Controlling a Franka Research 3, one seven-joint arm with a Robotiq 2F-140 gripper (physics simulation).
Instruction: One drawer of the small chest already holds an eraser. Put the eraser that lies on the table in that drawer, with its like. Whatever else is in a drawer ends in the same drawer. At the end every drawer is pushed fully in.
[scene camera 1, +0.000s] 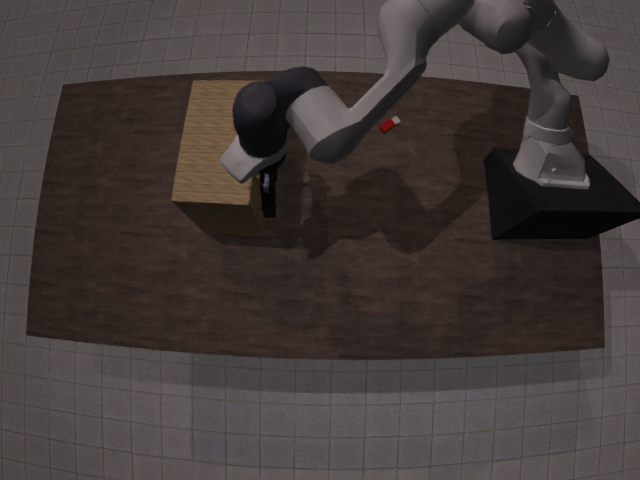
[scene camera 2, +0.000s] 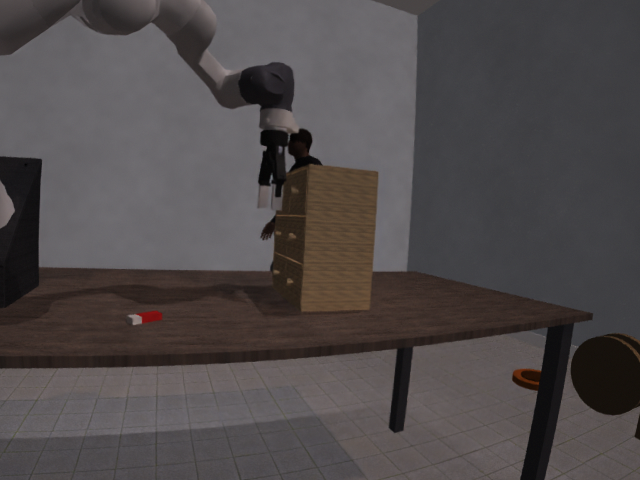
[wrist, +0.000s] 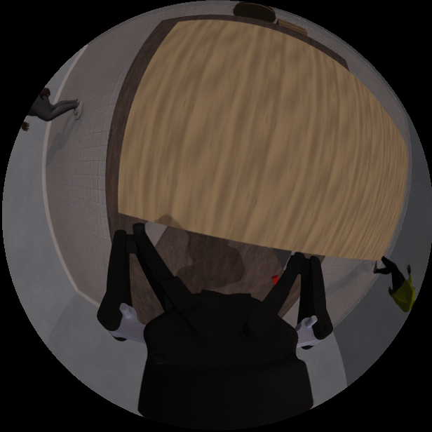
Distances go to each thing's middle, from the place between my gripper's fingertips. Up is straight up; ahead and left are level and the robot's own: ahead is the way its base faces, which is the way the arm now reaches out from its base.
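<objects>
The wooden chest (scene camera 2: 340, 218) is 60 mm below my hand, and it is also 130 mm ahead of my hand and 60 mm to the right of it.
</objects>
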